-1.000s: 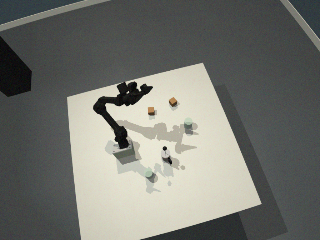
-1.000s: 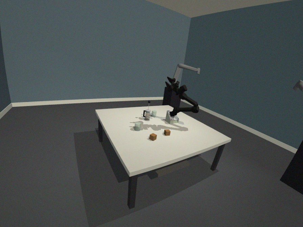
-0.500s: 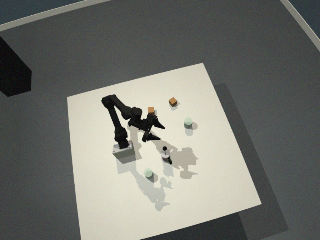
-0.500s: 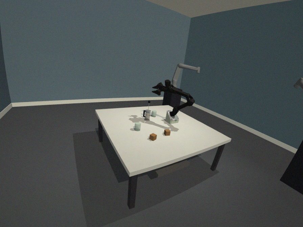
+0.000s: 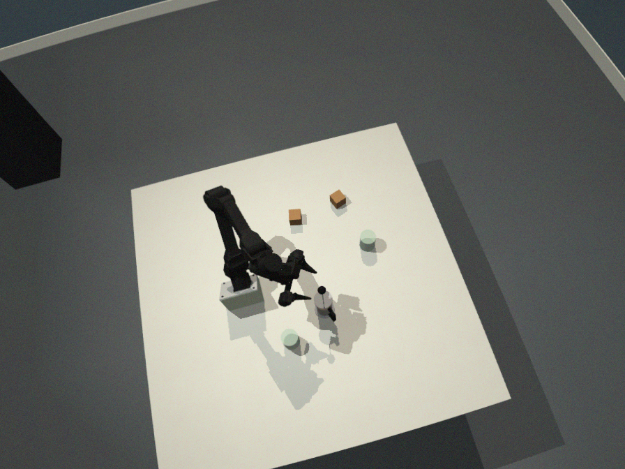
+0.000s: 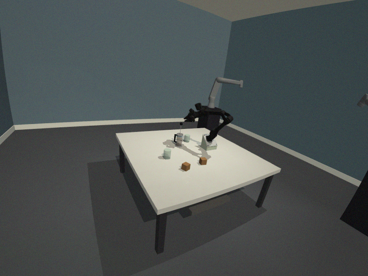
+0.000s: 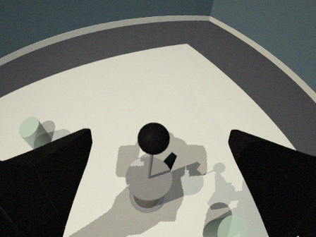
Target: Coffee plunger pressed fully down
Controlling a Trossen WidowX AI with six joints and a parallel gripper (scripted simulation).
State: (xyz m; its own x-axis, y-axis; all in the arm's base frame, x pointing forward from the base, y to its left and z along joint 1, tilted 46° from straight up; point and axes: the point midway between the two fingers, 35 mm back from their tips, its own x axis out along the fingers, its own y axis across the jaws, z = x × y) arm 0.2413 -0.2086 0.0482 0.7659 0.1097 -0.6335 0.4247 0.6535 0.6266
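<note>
My gripper tip is 16 cm above the coffee press, 3 cm short of it and 2 cm to the left of it.
</note>
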